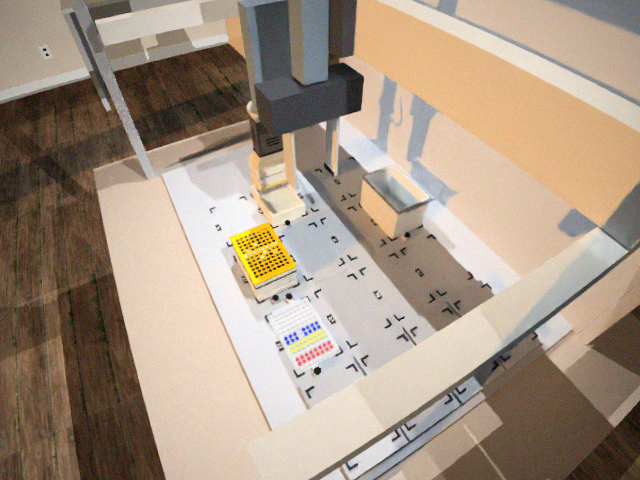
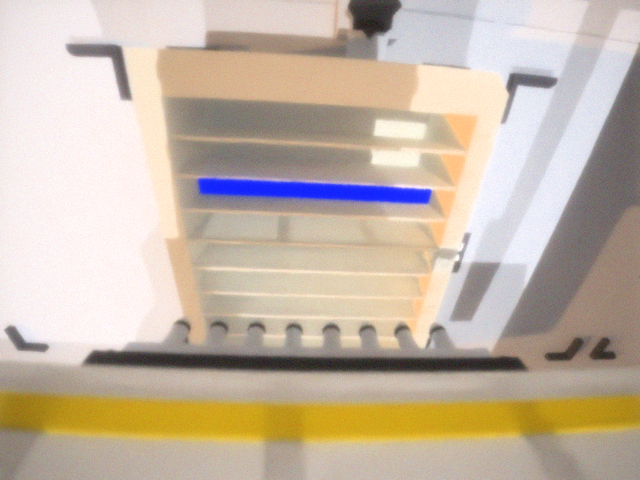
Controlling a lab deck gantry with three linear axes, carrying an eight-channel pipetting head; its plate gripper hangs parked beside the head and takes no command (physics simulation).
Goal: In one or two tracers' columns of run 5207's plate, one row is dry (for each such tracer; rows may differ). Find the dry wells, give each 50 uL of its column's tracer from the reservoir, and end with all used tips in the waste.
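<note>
The pipetting head [image 1: 267, 139] stands low over the pale reservoir [image 1: 287, 214] [image 2: 289, 77]. Its eight nozzles [image 2: 293, 333] line up across the reservoir's near end; I cannot make out tips on them. A blue trough strip [image 2: 314, 190] shows in the reservoir's third compartment from the top. The plate [image 1: 294, 313] has blue, yellow and red wells. The blue wells [image 1: 310, 329] show a gap across their columns; the yellow [image 1: 308, 341] and red wells [image 1: 315, 353] show no clear gap. The parked plate gripper [image 1: 314, 179] hangs open and empty, right of the head.
The yellow tip rack [image 1: 276, 285] stands between reservoir and plate, with scattered white spots among dark holes. An open waste box [image 1: 378, 207] stands at the right. Dark locating knobs [image 1: 316, 370] [image 2: 374, 15] stand beside labware. A frame beam [image 1: 413, 382] crosses the front.
</note>
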